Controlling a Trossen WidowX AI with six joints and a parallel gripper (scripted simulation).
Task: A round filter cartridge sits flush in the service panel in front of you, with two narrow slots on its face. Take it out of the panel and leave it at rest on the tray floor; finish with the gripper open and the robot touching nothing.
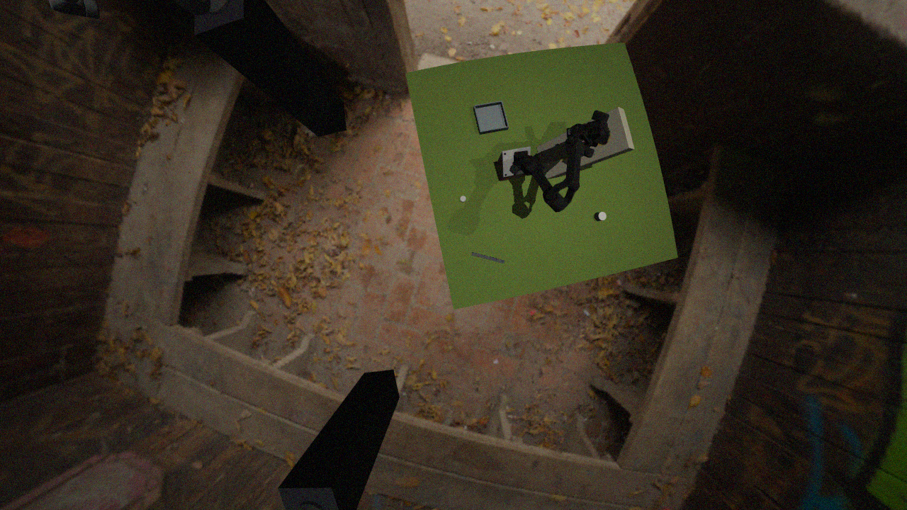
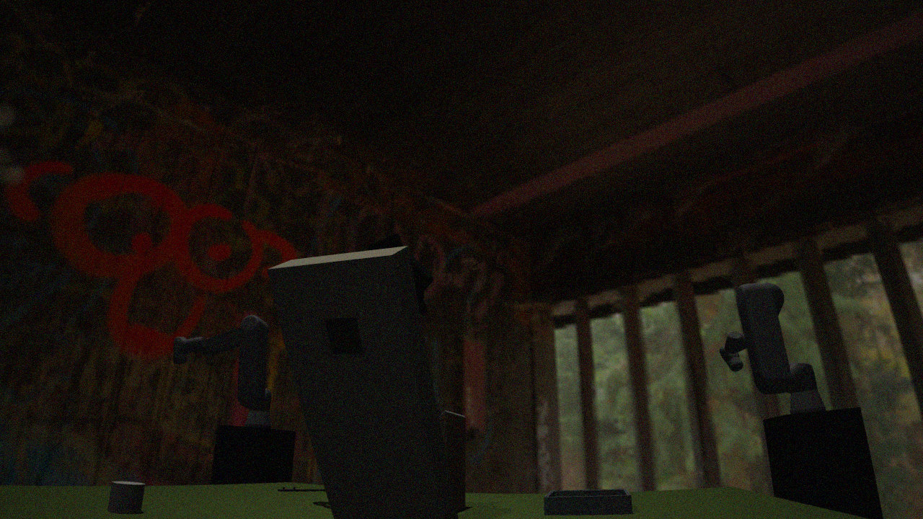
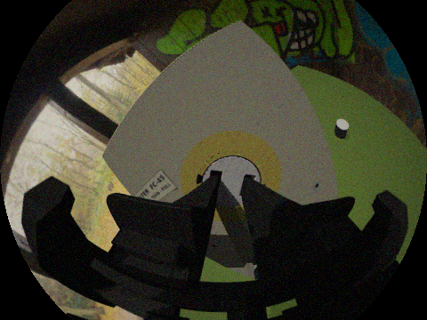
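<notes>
My gripper tip is now 420 mm past the grey tray, 270 mm to the right of it and 270 mm above it. From my gripper tip the other things lie so: round filter cartridge 10 mm ahead, 10 mm below.
</notes>
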